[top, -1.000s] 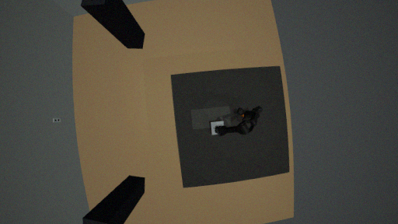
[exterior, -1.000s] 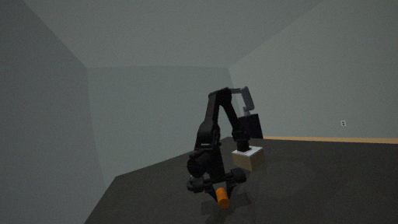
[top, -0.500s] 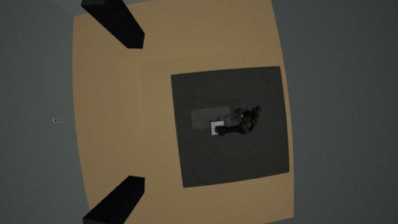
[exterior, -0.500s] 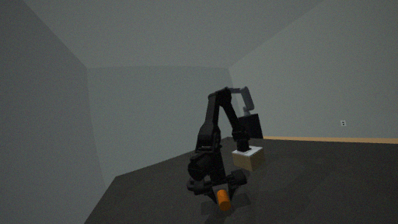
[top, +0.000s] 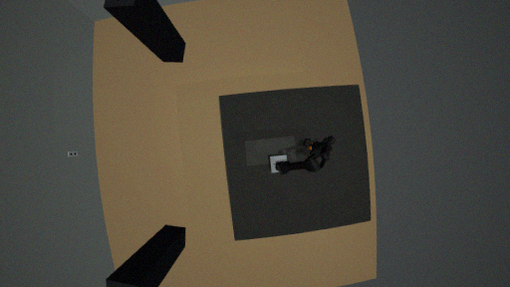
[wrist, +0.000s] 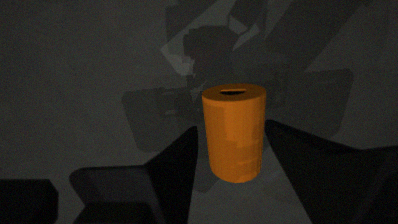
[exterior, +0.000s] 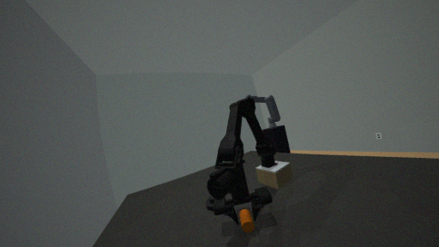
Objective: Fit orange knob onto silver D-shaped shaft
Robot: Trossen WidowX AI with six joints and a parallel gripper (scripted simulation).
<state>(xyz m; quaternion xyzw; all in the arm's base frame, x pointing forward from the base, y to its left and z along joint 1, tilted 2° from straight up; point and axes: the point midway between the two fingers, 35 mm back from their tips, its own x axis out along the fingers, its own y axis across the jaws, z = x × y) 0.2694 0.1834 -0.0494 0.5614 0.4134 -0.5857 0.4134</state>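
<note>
Now: gripper tip 1 cm to the right of the orange knob and 1 cm below it. From my gripper tip the other things lie so: dark round pedestal: 7 cm ahead, 19 cm to the right, 2 cm above.
</note>
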